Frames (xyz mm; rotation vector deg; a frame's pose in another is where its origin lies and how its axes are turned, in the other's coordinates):
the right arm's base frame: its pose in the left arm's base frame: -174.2 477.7 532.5 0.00 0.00 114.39
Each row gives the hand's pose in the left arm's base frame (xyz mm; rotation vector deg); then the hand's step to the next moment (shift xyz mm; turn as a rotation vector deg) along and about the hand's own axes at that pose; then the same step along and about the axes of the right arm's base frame.
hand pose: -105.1 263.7 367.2 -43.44 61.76 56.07
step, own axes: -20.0 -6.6 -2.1 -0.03 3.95 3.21
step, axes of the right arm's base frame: -9.8 2.1 18.6 5.00 0.46 0.86
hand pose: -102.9 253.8 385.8 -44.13 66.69 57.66
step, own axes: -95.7 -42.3 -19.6 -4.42 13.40 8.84
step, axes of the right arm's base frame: -60.6 0.9 87.5 14.82 3.73 6.60
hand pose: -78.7 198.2 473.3 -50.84 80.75 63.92
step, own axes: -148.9 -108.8 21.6 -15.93 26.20 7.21
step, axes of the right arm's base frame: -71.5 -110.8 130.8 20.55 13.16 19.92
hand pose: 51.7 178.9 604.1 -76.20 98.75 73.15
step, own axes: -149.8 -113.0 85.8 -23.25 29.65 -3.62
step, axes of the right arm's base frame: 58.5 -186.8 65.3 13.87 16.23 31.26
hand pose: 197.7 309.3 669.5 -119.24 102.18 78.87
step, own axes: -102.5 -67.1 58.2 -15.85 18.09 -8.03
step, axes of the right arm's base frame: 108.0 -82.1 0.6 5.16 7.64 23.62
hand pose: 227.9 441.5 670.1 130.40 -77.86 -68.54
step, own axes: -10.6 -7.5 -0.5 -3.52 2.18 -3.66
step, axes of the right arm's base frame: 10.4 -7.6 1.7 0.66 -0.88 5.42
